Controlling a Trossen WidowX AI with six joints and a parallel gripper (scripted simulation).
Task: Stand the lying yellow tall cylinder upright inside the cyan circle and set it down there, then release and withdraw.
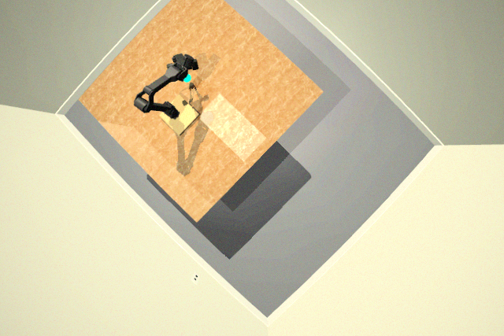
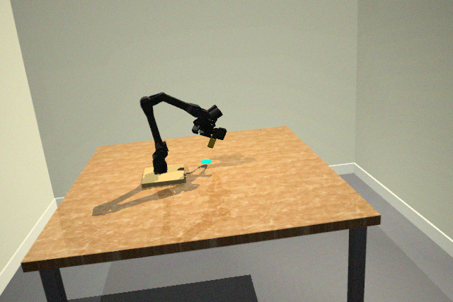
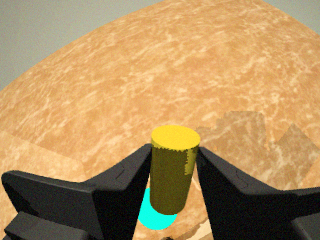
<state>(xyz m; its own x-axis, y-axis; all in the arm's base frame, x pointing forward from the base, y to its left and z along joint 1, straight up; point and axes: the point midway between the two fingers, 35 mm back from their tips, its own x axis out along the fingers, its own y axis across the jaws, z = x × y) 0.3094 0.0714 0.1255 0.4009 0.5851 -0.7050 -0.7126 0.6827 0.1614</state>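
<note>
My gripper tip is now 12 cm above the cyan circle, 6 cm past it and 2 cm to the left of it. Also, from my gripper tip: yellow tall cylinder (2 cm below, 1 cm to the right, 1 cm behind).
</note>
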